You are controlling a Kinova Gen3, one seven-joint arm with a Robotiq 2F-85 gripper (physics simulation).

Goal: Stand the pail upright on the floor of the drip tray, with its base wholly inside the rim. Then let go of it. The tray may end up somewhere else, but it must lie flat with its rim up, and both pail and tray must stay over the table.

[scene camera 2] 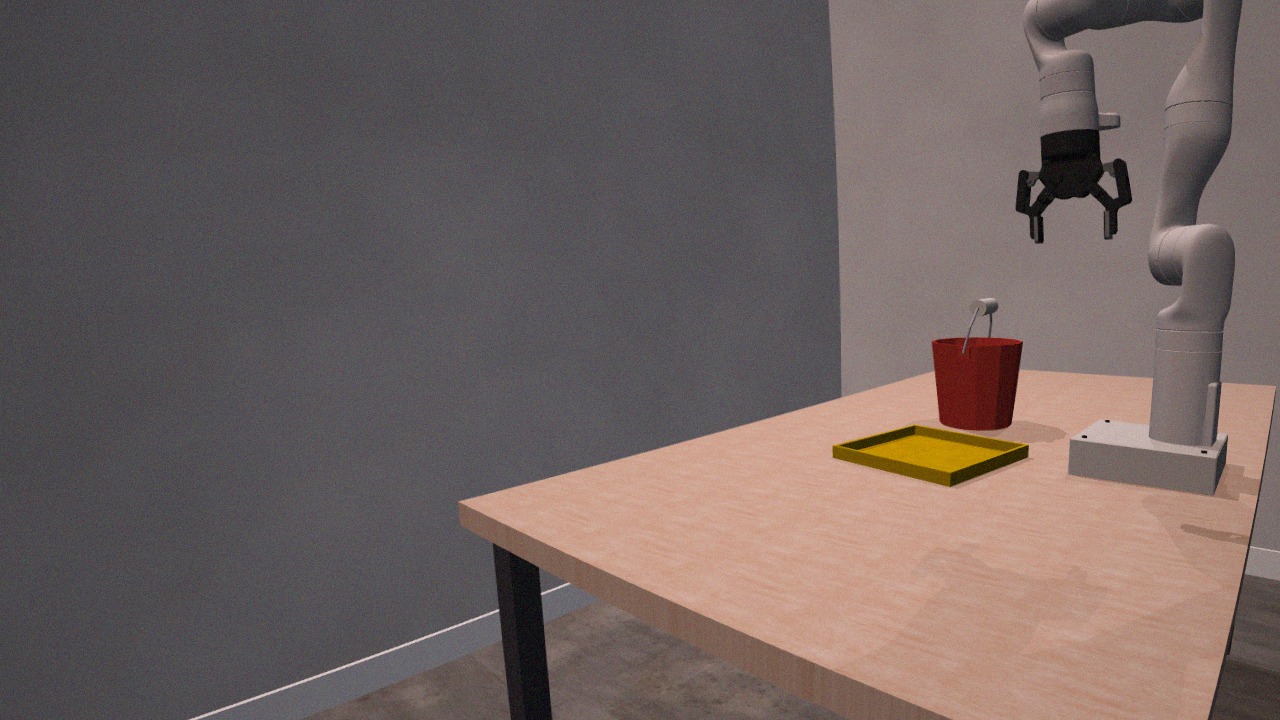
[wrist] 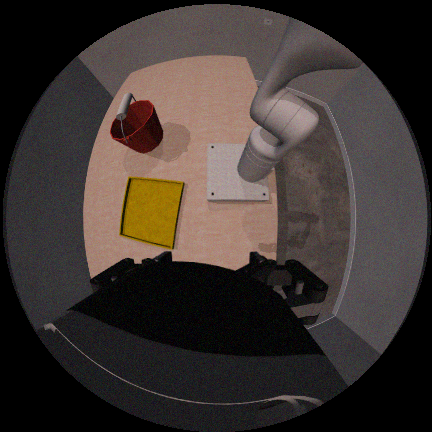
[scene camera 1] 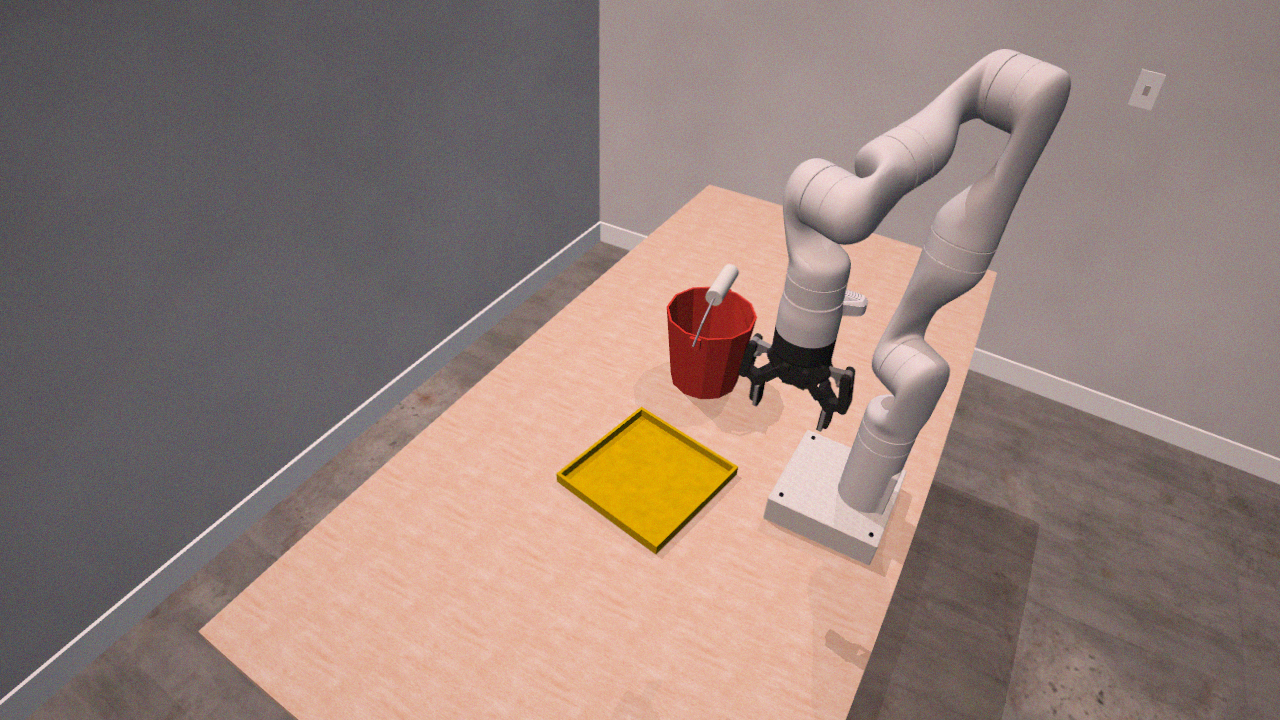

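Seen in the pictures: gripper, fingertip midpoint: (scene camera 2: 1072, 241) (wrist: 209, 260) (scene camera 1: 788, 414); arm's base at its link origin: (scene camera 2: 1181, 439) (wrist: 250, 168) (scene camera 1: 863, 492).
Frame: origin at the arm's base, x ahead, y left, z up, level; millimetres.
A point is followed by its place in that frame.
Observation:
The red pail (scene camera 1: 705, 362) @[z 59, x 377, y -92 mm] (scene camera 2: 976, 385) @[z 41, x 378, y -94 mm] (wrist: 146, 131) @[z 80, x 344, y -115 mm] stands upright on the table, beyond the tray from scene camera 2. Its wire handle is up, with a white grip (scene camera 1: 723, 283) @[z 209, x 386, y -155 mm] (scene camera 2: 983, 306) @[z 198, x 377, y -122 mm] (wrist: 125, 106) @[z 201, x 378, y -152 mm] above the pail's rim. The yellow drip tray (scene camera 1: 646, 479) @[z -50, x 361, y 148 mm] (scene camera 2: 939, 450) @[z -50, x 364, y 99 mm] (wrist: 152, 212) @[z -49, x 343, y 150 mm] lies flat with its rim up, beside the pail and apart from it. My gripper (scene camera 1: 789, 414) @[z 307, x 115, y 209 mm] (scene camera 2: 1073, 238) @[z 307, x 115, y 209 mm] (wrist: 209, 260) @[z 307, x 115, y 209 mm] is open and empty. It points down and hangs well above the table, higher than the pail's grip and to its right in both scene views.
The arm's white base plate (scene camera 1: 810, 479) @[z 2, x 93, y 25 mm] (scene camera 2: 1136, 456) @[z -11, x 43, y 104 mm] (wrist: 225, 172) @[z 2, x 82, y 18 mm] stands on the table (scene camera 1: 429, 573) @[z -54, x 553, y 522 mm] (scene camera 2: 760, 537) @[z -54, x 354, y 615 mm] (wrist: 200, 80) @[z -54, x 211, y -575 mm], to the right of the tray. The arm's lower column rises from it. A grey wall (scene camera 1: 295, 223) (scene camera 2: 402, 268) stands past the table's left edge.

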